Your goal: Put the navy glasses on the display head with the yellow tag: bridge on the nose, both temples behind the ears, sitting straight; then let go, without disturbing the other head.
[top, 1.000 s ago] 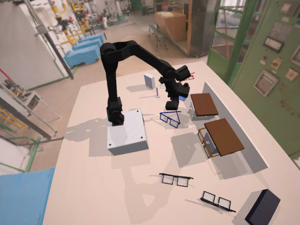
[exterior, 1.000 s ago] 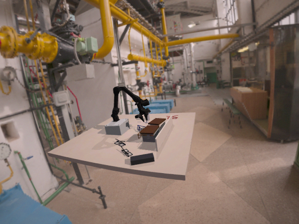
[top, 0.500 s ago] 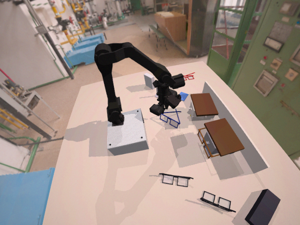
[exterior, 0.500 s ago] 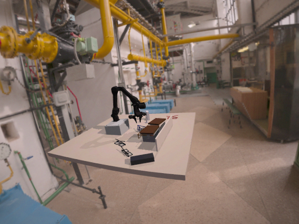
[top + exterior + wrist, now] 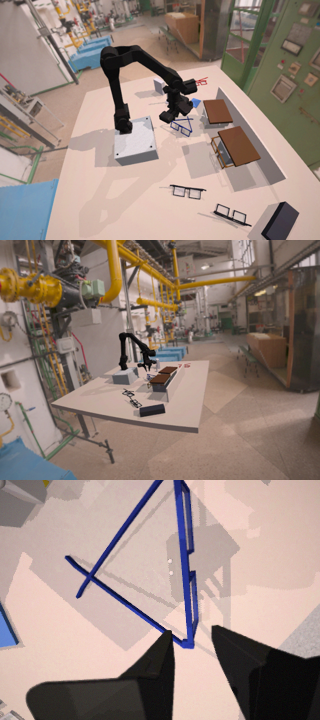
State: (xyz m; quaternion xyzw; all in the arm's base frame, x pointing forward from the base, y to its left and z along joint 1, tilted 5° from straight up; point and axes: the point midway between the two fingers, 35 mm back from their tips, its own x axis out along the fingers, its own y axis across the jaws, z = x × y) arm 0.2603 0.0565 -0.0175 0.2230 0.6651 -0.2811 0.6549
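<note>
My gripper tip is now 23 cm to the right of the white peg stand, 5 cm above it and 2 cm past it. From my gripper tip the other things lie so: back panel: 36 cm ahead, 9 cm to the right, 2 cm below; then blue card: 19 cm to the left, 16 cm ahead, 7 cm below; then dark box: 54 cm to the right, 35 cm ahead, 6 cm below.
</note>
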